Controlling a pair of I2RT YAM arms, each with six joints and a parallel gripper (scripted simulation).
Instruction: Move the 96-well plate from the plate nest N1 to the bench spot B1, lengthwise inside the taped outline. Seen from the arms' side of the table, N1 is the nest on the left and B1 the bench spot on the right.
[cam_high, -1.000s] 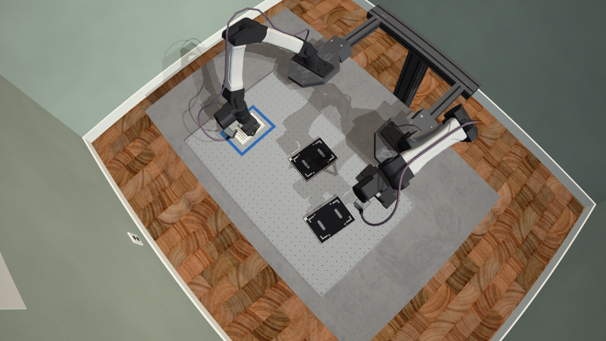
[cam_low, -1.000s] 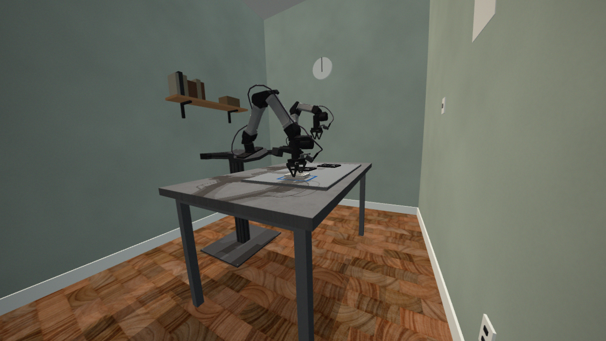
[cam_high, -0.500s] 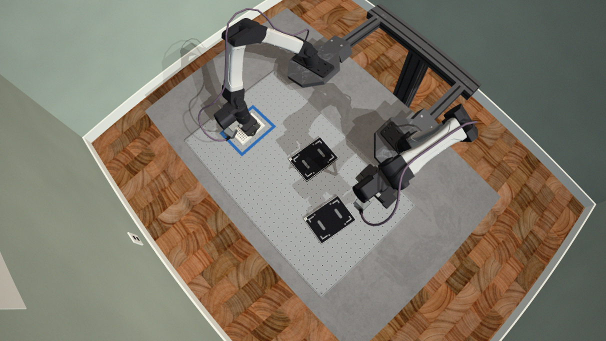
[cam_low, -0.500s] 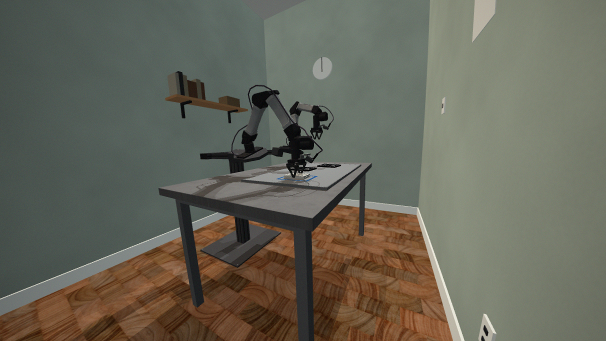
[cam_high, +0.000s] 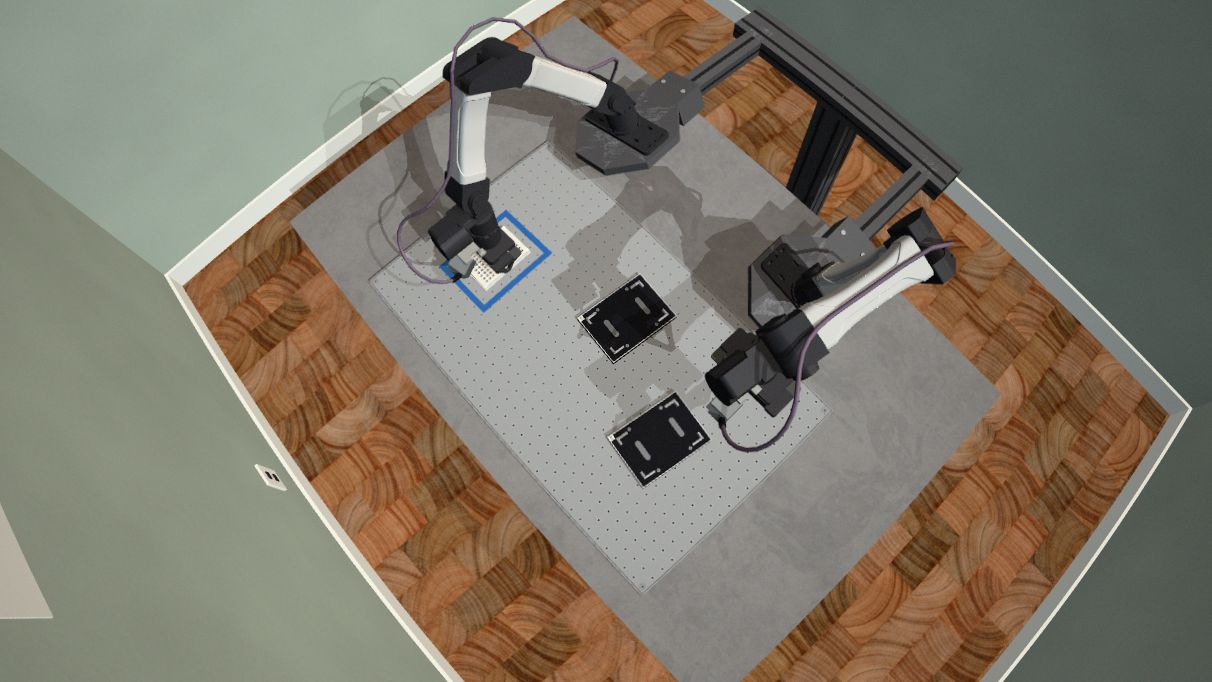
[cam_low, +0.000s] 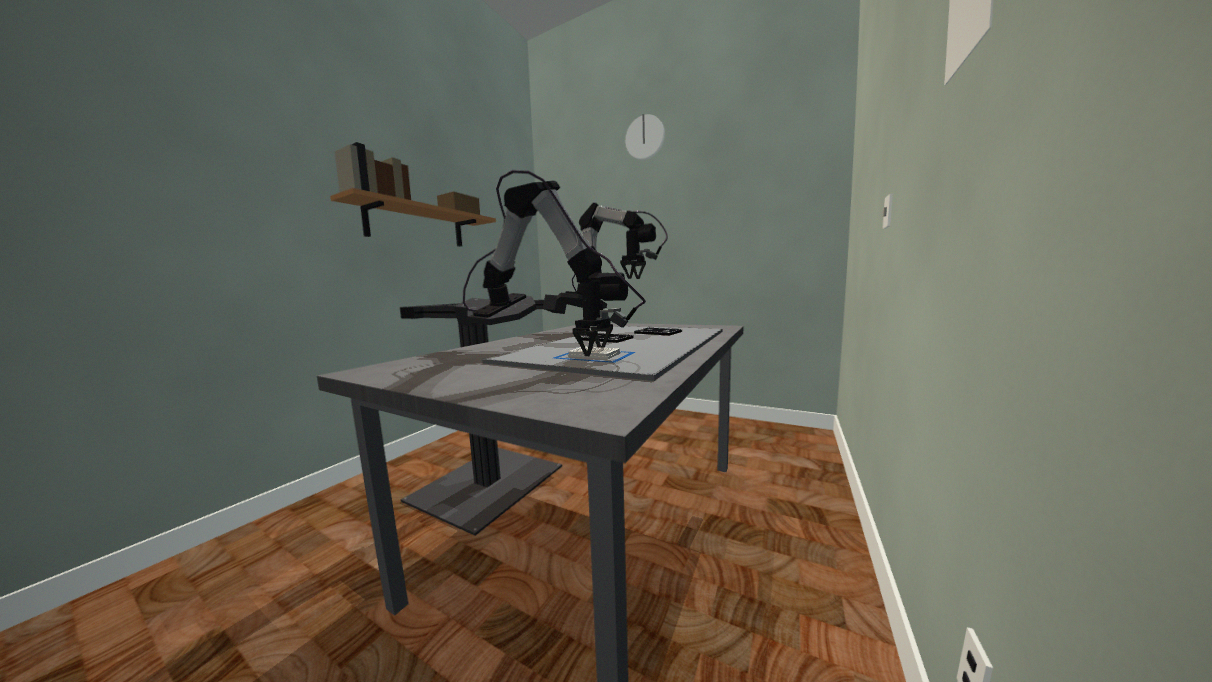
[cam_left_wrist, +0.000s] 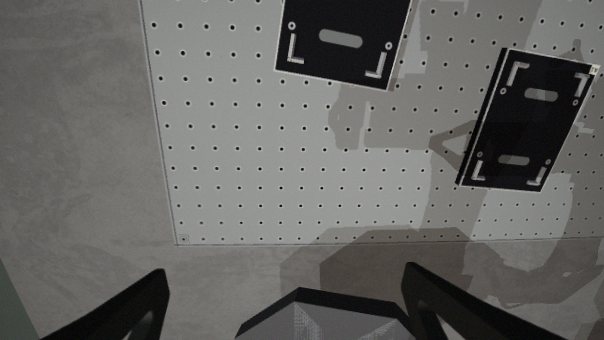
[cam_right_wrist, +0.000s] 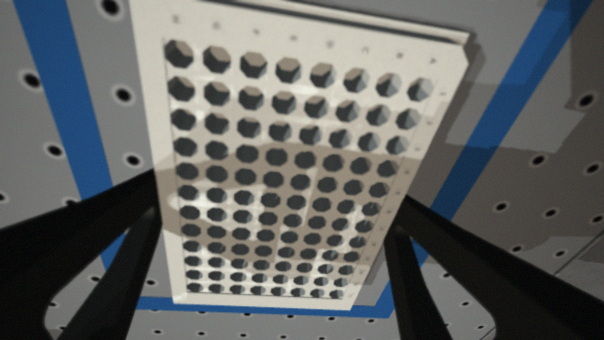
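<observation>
My right hand is right at the cream 96-well plate. Round my right hand: A1 label (230 mm to the left, 50 mm behind).
</observation>
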